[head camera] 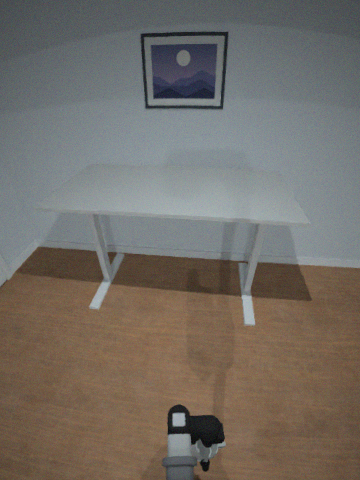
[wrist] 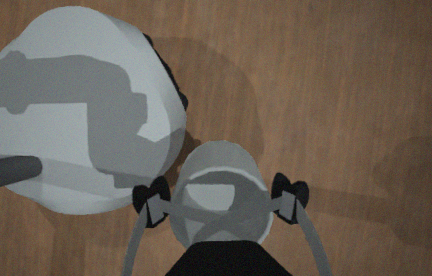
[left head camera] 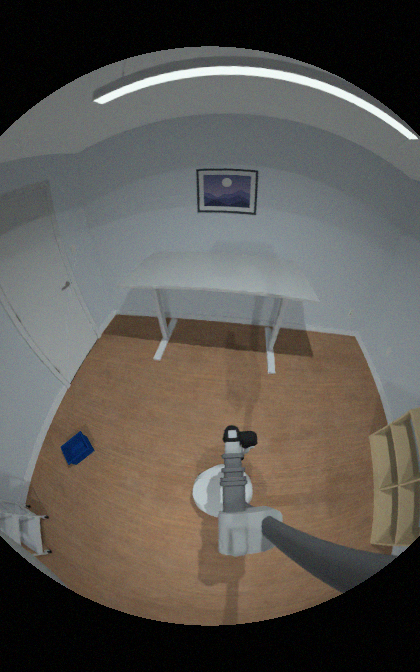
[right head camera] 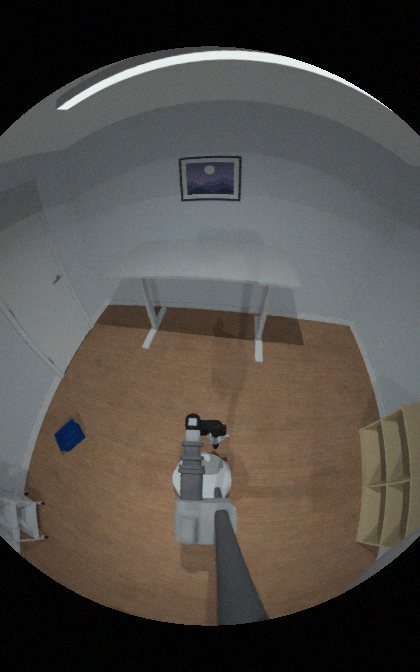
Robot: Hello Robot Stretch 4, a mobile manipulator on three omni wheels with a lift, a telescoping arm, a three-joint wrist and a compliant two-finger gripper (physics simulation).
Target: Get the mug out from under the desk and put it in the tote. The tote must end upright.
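Frame: origin at the robot's base, x ahead, y left, z up, level; centimetres.
Seen in the pictures: gripper, fingertip midpoint: [head camera: 203, 447] [wrist: 220, 190]; robot's base, link origin: [right head camera: 203, 477].
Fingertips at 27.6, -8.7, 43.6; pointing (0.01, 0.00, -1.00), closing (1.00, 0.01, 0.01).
Pixels of each thing's top centre, then the offset from my fingertips to it, as dx, dy, dz. "pt": a spot on its surface instead. Level surfaces: height alone.
- grey-white mug, surface spot: [wrist: 212, 197] pt -0.8, -1.9, -4.9
- white desk, surface height: dz +48.6
- blue tote, top centre: [right head camera: 65, 434] -12.5, +137.6, -34.4
The grey-white mug [wrist: 212, 197] is between my gripper's fingertips in the wrist view, its rim and hollow inside turned toward that camera. My gripper [wrist: 220, 190] [right head camera: 218, 441] is shut on it, above the floor in front of the desk. The white desk [head camera: 175, 195] [left head camera: 220, 275] [right head camera: 200, 262] stands against the back wall, beyond the gripper. The blue tote [left head camera: 77, 448] [right head camera: 70, 435] is on the floor at the left, well away from the gripper; it is too small to tell for sure whether it is upright. It does not show in the head camera view.
My white round base [left head camera: 205, 492] [right head camera: 181, 480] [wrist: 55, 30] is beside and below the arm. Desk legs [head camera: 101, 245] [head camera: 253, 257] have feet reaching forward. A tan shelf unit [left head camera: 376, 495] [right head camera: 366, 485] stands at the right, a white cart [left head camera: 32, 535] at the lower left, and a door [left head camera: 45, 285] at the left.
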